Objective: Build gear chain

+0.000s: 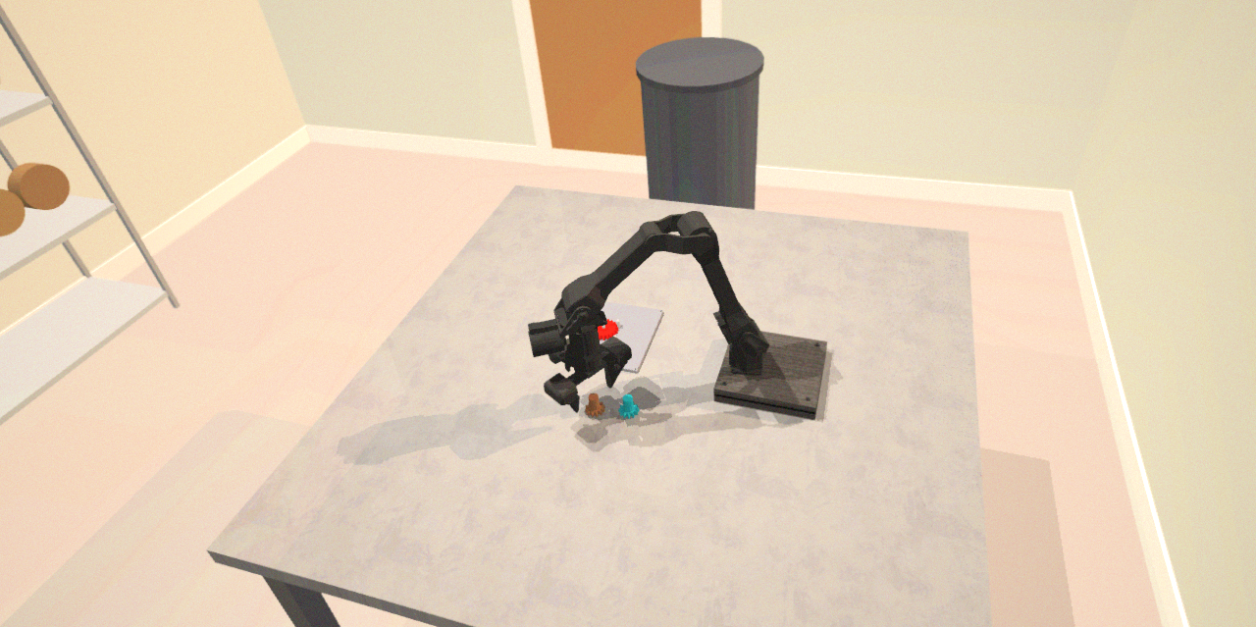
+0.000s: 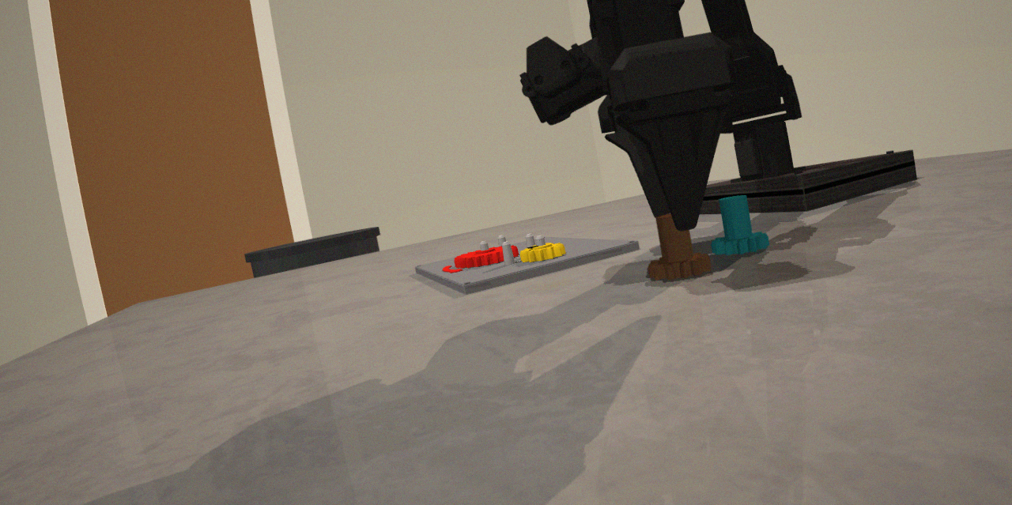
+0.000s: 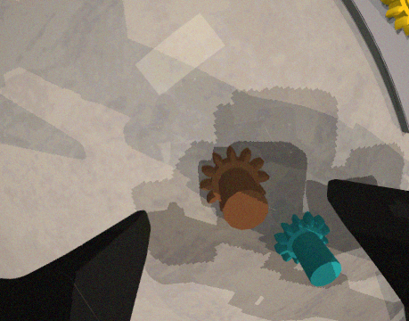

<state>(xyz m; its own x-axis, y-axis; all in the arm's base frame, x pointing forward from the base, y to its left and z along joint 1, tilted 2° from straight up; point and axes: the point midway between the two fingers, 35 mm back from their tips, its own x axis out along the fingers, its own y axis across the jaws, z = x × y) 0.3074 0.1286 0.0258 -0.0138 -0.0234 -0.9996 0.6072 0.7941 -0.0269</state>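
Right now my gripper tip is 2 cm above the brown gear. The rest, counted from my gripper tip: teal gear: 7 cm behind, 2 cm below; then yellow gear: 17 cm to the right, 2 cm below; then red gear: 2 cm ahead, 24 cm to the right, 2 cm below.
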